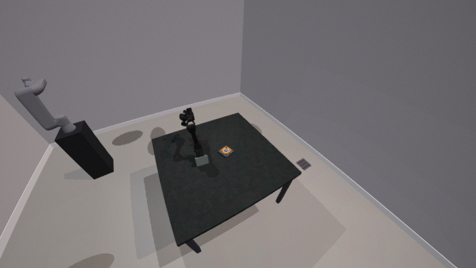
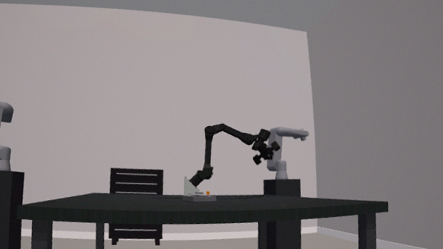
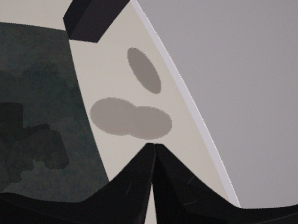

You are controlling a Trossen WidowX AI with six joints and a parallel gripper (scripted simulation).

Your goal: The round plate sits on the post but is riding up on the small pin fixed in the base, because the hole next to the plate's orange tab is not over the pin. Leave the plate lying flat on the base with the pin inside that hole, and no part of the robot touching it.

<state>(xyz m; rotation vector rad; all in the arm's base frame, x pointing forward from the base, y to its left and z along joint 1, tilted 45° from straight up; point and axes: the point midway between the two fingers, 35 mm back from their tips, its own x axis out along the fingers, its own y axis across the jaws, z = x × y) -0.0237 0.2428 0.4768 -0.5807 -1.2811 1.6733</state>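
Now: the base 560 mm to the right of my gripper tip, 300 mm ahead of it and 220 mm below it.
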